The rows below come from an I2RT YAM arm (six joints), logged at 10 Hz.
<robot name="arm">
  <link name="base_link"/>
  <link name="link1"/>
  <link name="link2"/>
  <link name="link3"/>
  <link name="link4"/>
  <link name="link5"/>
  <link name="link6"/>
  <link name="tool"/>
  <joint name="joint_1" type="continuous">
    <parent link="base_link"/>
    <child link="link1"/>
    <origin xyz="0 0 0.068" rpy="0 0 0"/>
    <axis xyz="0 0 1"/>
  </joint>
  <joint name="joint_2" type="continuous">
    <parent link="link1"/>
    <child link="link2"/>
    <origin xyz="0.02 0.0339 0.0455" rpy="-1.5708 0 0"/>
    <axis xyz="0 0 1"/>
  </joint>
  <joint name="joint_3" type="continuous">
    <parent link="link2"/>
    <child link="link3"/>
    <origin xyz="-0.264 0 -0.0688" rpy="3.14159 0 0"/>
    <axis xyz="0 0 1"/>
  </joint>
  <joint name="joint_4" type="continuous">
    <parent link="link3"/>
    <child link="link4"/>
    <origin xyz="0.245 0.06 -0.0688" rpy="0 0 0"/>
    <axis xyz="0 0 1"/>
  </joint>
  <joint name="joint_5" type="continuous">
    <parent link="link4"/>
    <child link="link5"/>
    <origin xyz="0.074 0.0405 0.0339" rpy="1.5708 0 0"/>
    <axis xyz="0 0 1"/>
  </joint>
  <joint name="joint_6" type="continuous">
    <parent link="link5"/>
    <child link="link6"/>
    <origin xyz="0.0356 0 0.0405" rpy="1.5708 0 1.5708"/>
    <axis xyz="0 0 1"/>
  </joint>
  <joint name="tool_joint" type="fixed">
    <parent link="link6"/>
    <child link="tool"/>
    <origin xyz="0 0 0" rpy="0 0 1.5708"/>
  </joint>
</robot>
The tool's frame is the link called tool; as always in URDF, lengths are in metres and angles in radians. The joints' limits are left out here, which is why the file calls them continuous.
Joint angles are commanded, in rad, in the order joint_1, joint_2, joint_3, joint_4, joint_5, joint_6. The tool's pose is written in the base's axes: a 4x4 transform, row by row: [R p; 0 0 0 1], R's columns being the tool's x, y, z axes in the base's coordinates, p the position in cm. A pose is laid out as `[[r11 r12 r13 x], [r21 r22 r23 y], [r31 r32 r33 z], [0 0 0 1]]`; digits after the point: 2 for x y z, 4 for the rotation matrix.
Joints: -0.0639 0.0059 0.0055 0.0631 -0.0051 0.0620
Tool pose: [[0.0661 0.0548 0.9963 11.02], [0.0579 0.9966 -0.0586 -0.69], [-0.9961 0.0615 0.0627 18.18], [0 0 0 1]]
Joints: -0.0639 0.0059 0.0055 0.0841 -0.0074 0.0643
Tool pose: [[0.0869 0.0510 0.9949 11.00], [0.0588 0.9967 -0.0562 -0.68], [-0.9945 0.0634 0.0836 18.41], [0 0 0 1]]
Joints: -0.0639 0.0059 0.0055 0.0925 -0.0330 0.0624
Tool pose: [[0.0935 0.0253 0.9953 11.00], [0.0565 0.9979 -0.0306 -0.59], [-0.9940 0.0591 0.0919 18.50], [0 0 0 1]]
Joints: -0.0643 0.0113 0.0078 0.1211 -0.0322 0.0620
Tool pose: [[0.1189 0.0250 0.9926 10.99], [0.0544 0.9980 -0.0317 -0.59], [-0.9914 0.0578 0.1173 18.85], [0 0 0 1]]
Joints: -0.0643 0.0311 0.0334 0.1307 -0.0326 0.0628
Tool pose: [[0.1341 0.0236 0.9907 10.95], [0.0542 0.9980 -0.0311 -0.59], [-0.9895 0.0579 0.1325 19.68], [0 0 0 1]]
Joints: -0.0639 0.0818 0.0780 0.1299 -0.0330 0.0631
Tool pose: [[0.1272 0.0232 0.9916 11.07], [0.0550 0.9980 -0.0304 -0.59], [-0.9903 0.0584 0.1257 20.79], [0 0 0 1]]
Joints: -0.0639 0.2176 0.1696 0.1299 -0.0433 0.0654
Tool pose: [[0.0828 0.0154 0.9964 11.89], [0.0601 0.9980 -0.0204 -0.61], [-0.9947 0.0616 0.0817 22.76], [0 0 0 1]]
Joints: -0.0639 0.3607 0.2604 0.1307 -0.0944 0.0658
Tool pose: [[0.0283 -0.0324 0.9991 13.21], [0.0638 0.9975 0.0305 -0.51], [-0.9976 0.0629 0.0303 24.52], [0 0 0 1]]
